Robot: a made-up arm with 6 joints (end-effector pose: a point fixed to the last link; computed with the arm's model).
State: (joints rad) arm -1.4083 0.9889 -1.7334 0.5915 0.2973 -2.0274
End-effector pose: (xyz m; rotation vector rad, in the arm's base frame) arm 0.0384 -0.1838 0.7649 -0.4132 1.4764 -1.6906
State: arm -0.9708 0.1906 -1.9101 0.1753 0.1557 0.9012
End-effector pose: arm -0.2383 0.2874 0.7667 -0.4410 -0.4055 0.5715
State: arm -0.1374 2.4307 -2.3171 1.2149 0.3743 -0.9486
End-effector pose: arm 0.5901 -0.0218 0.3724 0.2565 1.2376 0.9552
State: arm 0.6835 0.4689 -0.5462 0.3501 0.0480 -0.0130
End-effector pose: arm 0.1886 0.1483 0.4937 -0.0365 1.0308 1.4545
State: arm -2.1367 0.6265 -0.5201 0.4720 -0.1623 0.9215
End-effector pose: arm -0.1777 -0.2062 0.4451 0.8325 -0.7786 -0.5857
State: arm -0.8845 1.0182 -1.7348 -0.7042 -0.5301 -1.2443
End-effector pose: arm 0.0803 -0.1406 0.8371 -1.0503 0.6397 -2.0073
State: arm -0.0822 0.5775 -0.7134 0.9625 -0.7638 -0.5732
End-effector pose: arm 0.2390 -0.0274 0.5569 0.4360 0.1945 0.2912
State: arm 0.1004 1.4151 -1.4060 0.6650 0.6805 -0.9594
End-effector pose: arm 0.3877 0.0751 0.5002 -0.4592 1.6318 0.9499
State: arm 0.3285 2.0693 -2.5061 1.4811 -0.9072 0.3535
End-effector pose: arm 0.4468 0.1363 0.6687 1.3136 -0.7235 1.4336
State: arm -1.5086 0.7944 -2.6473 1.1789 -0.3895 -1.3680
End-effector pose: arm -0.0049 0.3447 0.8564 -0.7403 -0.6259 -1.2358
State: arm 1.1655 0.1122 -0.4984 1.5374 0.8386 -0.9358
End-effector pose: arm -0.0291 0.1386 0.5445 -0.8119 0.7559 2.6664
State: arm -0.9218 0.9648 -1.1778 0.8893 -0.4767 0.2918
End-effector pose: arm 0.1613 -0.2430 0.6283 0.6235 -0.3661 0.2673
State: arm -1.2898 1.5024 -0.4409 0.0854 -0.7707 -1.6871
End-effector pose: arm 0.0529 -0.2931 0.1185 -0.1574 2.2481 -1.1061
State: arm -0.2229 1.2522 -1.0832 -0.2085 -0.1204 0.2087
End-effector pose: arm 0.3771 -0.1091 0.4904 0.1600 1.0843 0.4389
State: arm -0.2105 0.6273 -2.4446 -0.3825 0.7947 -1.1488
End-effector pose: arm -0.3182 0.0256 0.7997 -0.4461 0.5232 -1.0481
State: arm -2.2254 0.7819 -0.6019 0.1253 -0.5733 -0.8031
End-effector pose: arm -0.2065 -0.2270 0.4480 0.6658 0.9858 -1.9961
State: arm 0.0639 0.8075 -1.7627 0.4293 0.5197 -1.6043
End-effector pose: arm 0.0789 0.0190 0.7936 -1.0403 0.7014 -0.2402
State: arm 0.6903 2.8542 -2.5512 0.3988 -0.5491 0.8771
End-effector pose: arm 0.5077 0.3770 0.2378 0.8910 0.6176 1.8270
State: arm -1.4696 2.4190 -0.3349 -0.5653 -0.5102 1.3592
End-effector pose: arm -0.0348 -0.0613 -0.0797 2.5948 0.3692 0.0746
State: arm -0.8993 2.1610 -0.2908 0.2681 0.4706 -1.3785
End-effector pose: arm 0.0073 -0.0140 -0.0025 -0.6296 -2.6866 -1.3937
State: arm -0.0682 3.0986 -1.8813 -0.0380 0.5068 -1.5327
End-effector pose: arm 0.3485 -0.0465 -0.1608 1.4486 -2.6146 -0.8438
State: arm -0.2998 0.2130 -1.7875 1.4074 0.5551 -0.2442
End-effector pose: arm -0.2715 0.1456 0.7710 -0.5149 -0.0487 1.3963
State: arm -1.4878 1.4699 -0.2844 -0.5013 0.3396 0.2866
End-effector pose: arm -0.0265 -0.2307 0.1000 1.9361 1.6738 -0.2166
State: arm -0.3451 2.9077 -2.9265 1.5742 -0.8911 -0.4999
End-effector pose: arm 0.5807 -0.2140 0.3529 1.0837 -0.0838 0.1271
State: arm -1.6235 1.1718 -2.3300 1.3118 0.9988 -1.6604
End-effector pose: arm 0.0663 -0.0376 0.8401 -0.6930 1.1643 -0.8408
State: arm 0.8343 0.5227 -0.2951 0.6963 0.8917 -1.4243
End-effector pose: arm 0.1073 0.1774 0.3311 -1.7120 1.5122 1.4493
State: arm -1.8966 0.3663 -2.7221 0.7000 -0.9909 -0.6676
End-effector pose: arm 0.1621 0.5755 0.6124 -1.8150 -1.3062 -0.8742
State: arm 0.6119 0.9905 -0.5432 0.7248 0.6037 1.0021
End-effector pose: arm 0.2418 0.1788 0.3044 1.8176 1.8143 1.3008
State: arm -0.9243 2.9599 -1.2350 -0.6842 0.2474 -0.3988
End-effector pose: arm 0.0831 -0.1793 -0.1896 0.5609 2.9497 0.7014
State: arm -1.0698 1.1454 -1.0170 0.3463 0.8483 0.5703
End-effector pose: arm 0.1529 -0.3050 0.4503 1.7855 0.7247 0.2833
